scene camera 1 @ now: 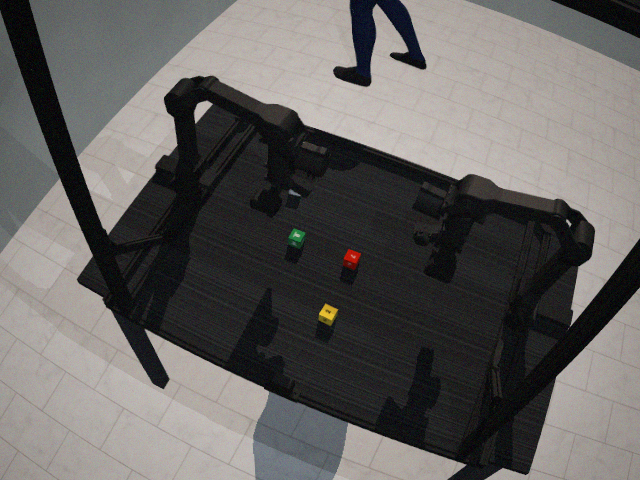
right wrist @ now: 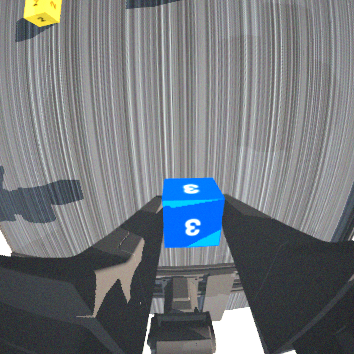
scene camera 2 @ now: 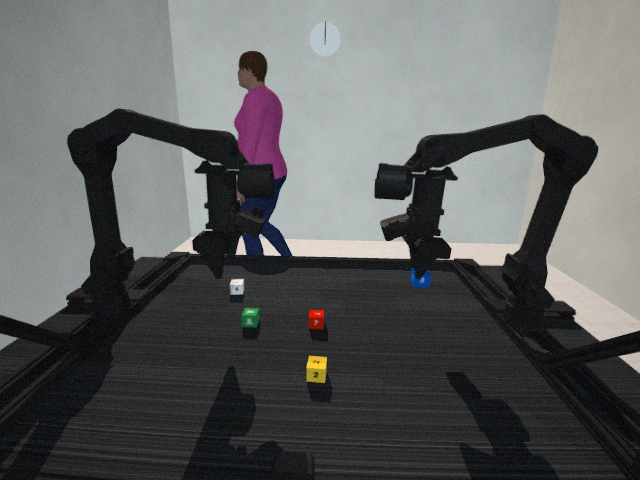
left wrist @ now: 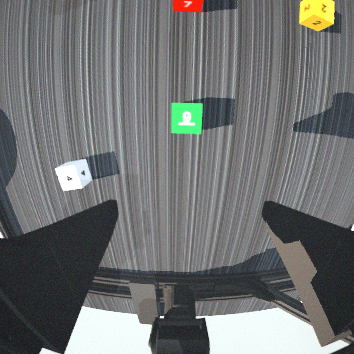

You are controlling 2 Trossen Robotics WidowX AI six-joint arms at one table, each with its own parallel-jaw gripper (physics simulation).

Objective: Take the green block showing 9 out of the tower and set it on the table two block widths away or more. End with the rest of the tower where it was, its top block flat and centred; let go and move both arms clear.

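Frame: origin at the left arm's base, x ahead, y left, z up, level; metres.
Seen in the pictures: left gripper, fingertip midpoint: [scene camera 1: 279, 203] [scene camera 2: 225, 269] [left wrist: 191, 208]; right gripper, fingertip midpoint: [right wrist: 191, 201] [scene camera 2: 416, 275]; left arm's base, origin of the base link: [scene camera 1: 188, 195] [scene camera 2: 112, 310] [left wrist: 179, 292]; right arm's base, origin of the base link: [scene camera 1: 516, 323] [right wrist: 179, 286] [scene camera 2: 522, 323].
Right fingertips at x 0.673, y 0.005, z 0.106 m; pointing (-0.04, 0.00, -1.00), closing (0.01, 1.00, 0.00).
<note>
Offsets run from my right fingertips to a thing's middle.
The green block {0.354 m back, 0.004 m right, 0.110 m down} [scene camera 1: 296, 238] [scene camera 2: 250, 317] [left wrist: 186, 118] rests flat on the table, several block widths to the left of the red block in both scene views; its number faces up. The red block {0.208 m back, 0.002 m right, 0.110 m down} [scene camera 1: 352, 259] [scene camera 2: 316, 319] [left wrist: 188, 5], showing 7, sits flat on the table with no block on top. My left gripper [scene camera 2: 217, 268] [left wrist: 191, 208] is open and empty, raised above the table behind the green block in scene camera 2. My right gripper [scene camera 2: 420, 272] [right wrist: 191, 201] is shut on the blue block {0.009 m ahead, 0.000 m left, 0.005 m down} [scene camera 2: 420, 279] [right wrist: 192, 220], showing 3, and holds it above the table.
A white block {0.426 m back, 0.147 m left, 0.110 m down} [scene camera 1: 293, 194] [scene camera 2: 236, 286] [left wrist: 73, 175] showing 4 lies on the table behind the green one in scene camera 2, near my left gripper. A yellow block {0.199 m back, 0.167 m right, 0.110 m down} [scene camera 1: 328, 314] [scene camera 2: 316, 368] [left wrist: 317, 15] [right wrist: 42, 12] showing 2 stands in front of the red one. A person stands beyond the table.
</note>
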